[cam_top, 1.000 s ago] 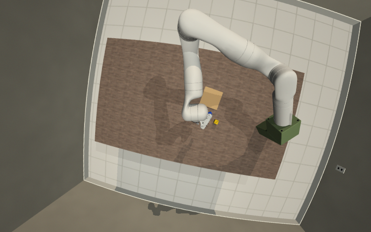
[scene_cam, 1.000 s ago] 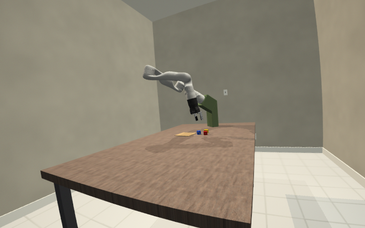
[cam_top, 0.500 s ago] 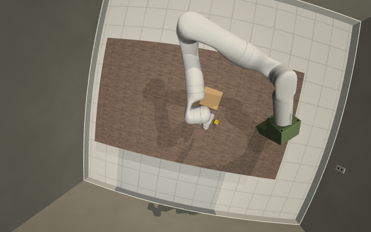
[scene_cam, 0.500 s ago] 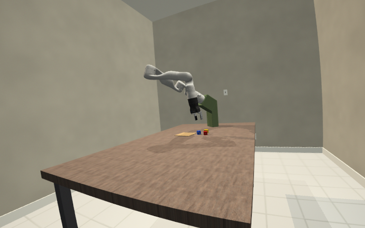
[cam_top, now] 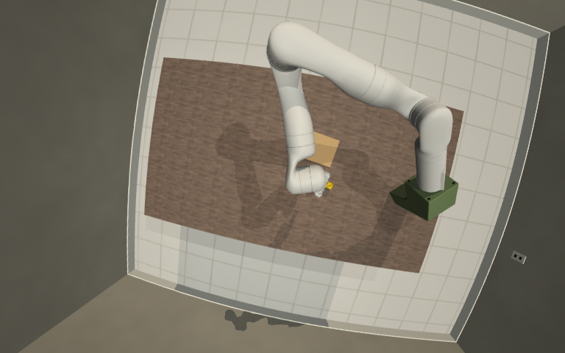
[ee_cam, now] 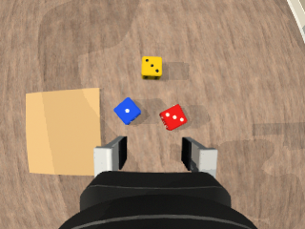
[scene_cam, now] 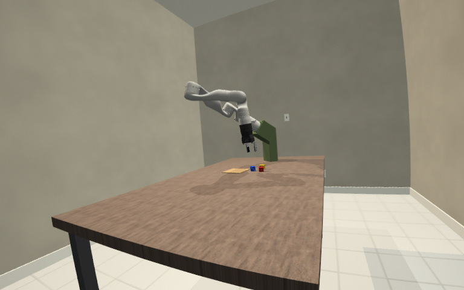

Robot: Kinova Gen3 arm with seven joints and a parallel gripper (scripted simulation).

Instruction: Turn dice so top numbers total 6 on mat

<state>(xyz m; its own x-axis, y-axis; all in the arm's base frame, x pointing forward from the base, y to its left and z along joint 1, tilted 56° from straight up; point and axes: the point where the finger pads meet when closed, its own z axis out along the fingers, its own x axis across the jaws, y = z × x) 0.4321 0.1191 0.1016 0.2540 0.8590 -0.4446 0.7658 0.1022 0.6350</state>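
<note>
Right now the blue die is 5 cm behind my hand, 1 cm to the right of it and 13 cm below it. Also, from my hand: yellow die (10 cm behind, 5 cm to the left, 13 cm below); tan mat (6 cm behind, 13 cm to the right, 15 cm below); red die (2 cm behind, 5 cm to the left, 13 cm below).
</note>
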